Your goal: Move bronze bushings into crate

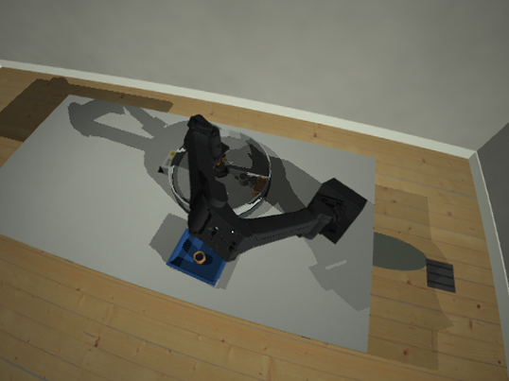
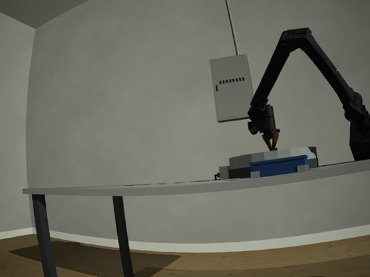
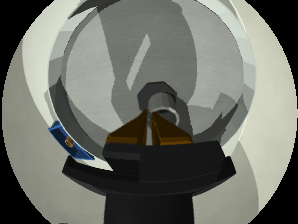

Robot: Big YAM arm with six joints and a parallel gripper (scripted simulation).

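My hand is 5 cm above the round grey turntable and 1 cm to the left of it. Also, from my hand: blue crate 33 cm to the left, 13 cm behind, 8 cm below.
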